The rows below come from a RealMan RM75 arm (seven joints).
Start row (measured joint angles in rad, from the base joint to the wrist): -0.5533, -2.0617, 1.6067, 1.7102, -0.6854, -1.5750, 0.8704
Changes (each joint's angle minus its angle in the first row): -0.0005, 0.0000, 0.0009, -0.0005, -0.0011, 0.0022, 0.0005; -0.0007, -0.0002, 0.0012, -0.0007, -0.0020, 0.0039, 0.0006; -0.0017, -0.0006, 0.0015, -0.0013, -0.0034, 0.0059, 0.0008; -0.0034, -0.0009, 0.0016, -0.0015, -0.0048, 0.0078, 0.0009; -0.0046, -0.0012, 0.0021, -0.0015, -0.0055, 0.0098, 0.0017; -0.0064, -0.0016, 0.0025, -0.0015, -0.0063, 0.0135, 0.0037; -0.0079, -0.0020, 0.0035, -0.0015, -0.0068, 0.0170, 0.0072; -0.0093, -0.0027, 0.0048, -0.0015, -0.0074, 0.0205, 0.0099; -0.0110, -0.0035, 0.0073, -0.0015, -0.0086, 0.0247, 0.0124; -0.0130, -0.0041, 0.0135, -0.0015, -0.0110, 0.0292, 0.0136; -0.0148, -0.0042, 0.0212, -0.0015, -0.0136, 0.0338, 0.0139; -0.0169, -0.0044, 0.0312, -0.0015, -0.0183, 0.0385, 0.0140; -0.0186, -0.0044, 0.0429, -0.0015, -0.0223, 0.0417, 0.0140; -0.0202, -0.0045, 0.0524, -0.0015, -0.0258, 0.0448, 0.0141; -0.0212, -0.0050, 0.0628, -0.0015, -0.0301, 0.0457, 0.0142
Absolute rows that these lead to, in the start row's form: -0.5538, -2.0617, 1.6076, 1.7097, -0.6865, -1.5728, 0.8709; -0.5540, -2.0619, 1.6079, 1.7095, -0.6874, -1.5711, 0.8710; -0.5550, -2.0623, 1.6082, 1.7089, -0.6888, -1.5691, 0.8712; -0.5567, -2.0626, 1.6083, 1.7087, -0.6902, -1.5672, 0.8713; -0.5579, -2.0629, 1.6088, 1.7087, -0.6909, -1.5652, 0.8721; -0.5597, -2.0633, 1.6092, 1.7087, -0.6917, -1.5615, 0.8741; -0.5612, -2.0637, 1.6102, 1.7087, -0.6922, -1.5580, 0.8776; -0.5626, -2.0644, 1.6115, 1.7087, -0.6928, -1.5545, 0.8803; -0.5643, -2.0652, 1.6140, 1.7087, -0.6940, -1.5503, 0.8828; -0.5663, -2.0658, 1.6202, 1.7087, -0.6964, -1.5458, 0.8840; -0.5681, -2.0659, 1.6279, 1.7087, -0.6990, -1.5412, 0.8843; -0.5702, -2.0661, 1.6379, 1.7087, -0.7037, -1.5365, 0.8844; -0.5719, -2.0661, 1.6496, 1.7087, -0.7077, -1.5333, 0.8844; -0.5735, -2.0662, 1.6591, 1.7087, -0.7112, -1.5302, 0.8845; -0.5745, -2.0667, 1.6695, 1.7087, -0.7155, -1.5293, 0.8846
